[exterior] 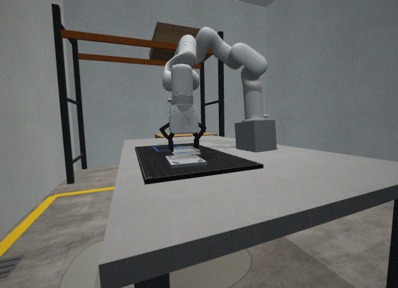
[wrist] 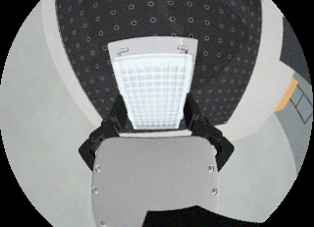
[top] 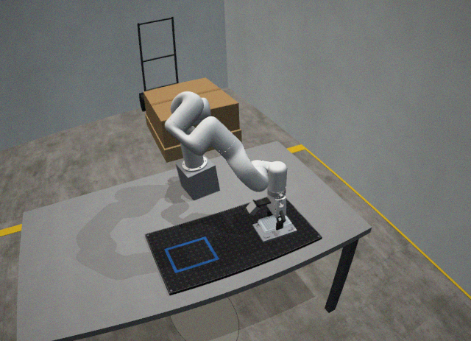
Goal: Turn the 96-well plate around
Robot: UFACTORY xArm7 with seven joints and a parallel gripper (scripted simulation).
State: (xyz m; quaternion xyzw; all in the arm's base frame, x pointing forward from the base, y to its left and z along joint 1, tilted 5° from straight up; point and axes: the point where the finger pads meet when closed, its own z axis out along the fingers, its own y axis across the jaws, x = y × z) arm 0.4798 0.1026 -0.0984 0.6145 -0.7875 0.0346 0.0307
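The plate nest N1 lies 5 cm below my hand. From my hand the other things lie so: white 96-well plate (1 cm below).
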